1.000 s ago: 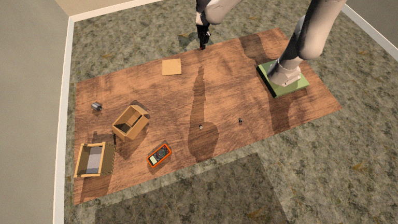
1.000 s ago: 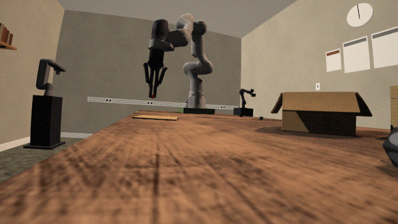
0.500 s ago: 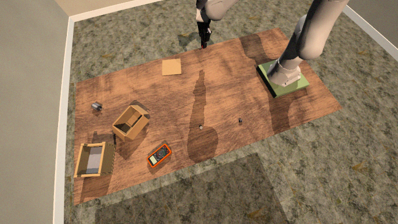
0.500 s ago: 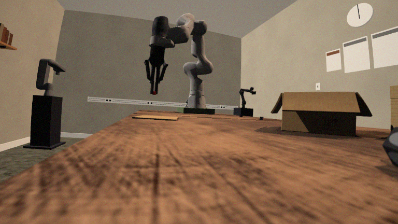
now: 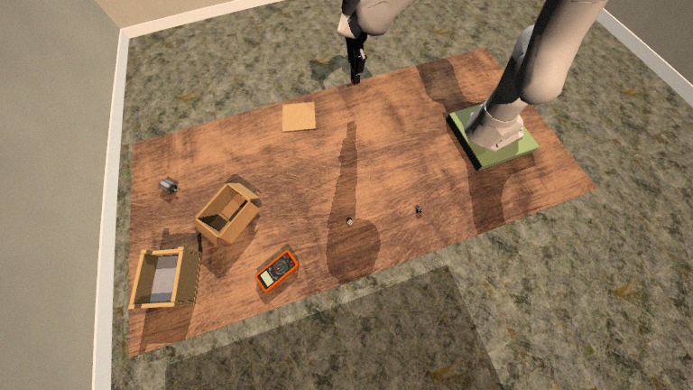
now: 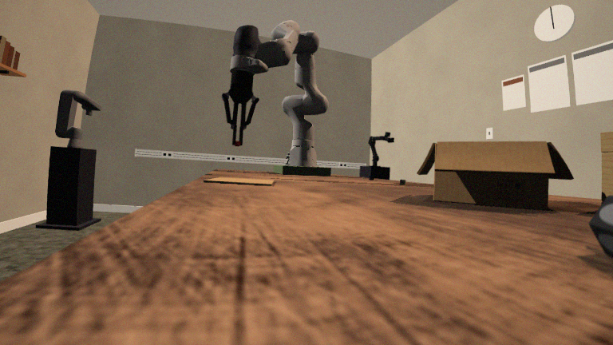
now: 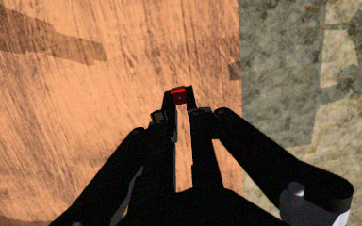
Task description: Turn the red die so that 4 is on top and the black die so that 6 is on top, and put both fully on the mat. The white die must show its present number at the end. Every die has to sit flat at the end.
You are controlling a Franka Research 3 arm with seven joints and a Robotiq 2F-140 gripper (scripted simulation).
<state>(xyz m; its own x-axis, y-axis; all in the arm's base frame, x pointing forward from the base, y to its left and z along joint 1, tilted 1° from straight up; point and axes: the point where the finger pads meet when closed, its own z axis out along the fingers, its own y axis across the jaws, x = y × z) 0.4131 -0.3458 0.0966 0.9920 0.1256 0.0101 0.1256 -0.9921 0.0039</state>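
Right now my hand is 3 cm above the red die and 1 cm short of it. Also, from my hand: tan mat: 26 cm ahead, 13 cm below, 2 cm to the left; then white die: 52 cm to the left, 19 cm ahead, 13 cm below; then black die: 55 cm to the left, 13 cm below, 6 cm behind.
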